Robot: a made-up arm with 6 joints. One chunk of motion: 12 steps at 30 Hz.
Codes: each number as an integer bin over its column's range. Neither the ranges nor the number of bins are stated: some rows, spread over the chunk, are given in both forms.
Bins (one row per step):
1: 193 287 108 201 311 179
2: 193 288 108 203 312 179
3: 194 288 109 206 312 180
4: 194 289 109 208 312 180
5: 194 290 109 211 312 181
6: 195 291 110 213 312 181
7: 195 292 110 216 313 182
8: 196 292 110 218 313 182
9: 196 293 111 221 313 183
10: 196 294 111 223 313 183
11: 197 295 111 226 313 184
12: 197 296 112 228 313 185
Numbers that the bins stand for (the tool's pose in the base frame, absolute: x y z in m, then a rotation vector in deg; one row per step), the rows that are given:
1: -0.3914 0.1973 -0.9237 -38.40 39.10 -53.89
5: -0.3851 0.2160 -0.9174 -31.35 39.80 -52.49
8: -0.3726 0.2286 -0.9112 -26.42 40.51 -51.78
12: -0.3663 0.2536 -0.8986 -19.37 40.51 -49.67
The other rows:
2: -0.3914 0.2035 -0.9237 -36.99 39.80 -53.89
3: -0.3851 0.2035 -0.9174 -34.87 39.80 -53.19
4: -0.3851 0.2098 -0.9174 -33.46 39.80 -53.19
6: -0.3789 0.2223 -0.9112 -29.94 39.80 -52.49
7: -0.3789 0.2286 -0.9112 -27.83 40.51 -51.78
9: -0.3726 0.2348 -0.9049 -24.31 40.51 -51.08
10: -0.3726 0.2411 -0.9049 -22.90 40.51 -51.08
11: -0.3663 0.2474 -0.9049 -20.78 40.51 -50.37

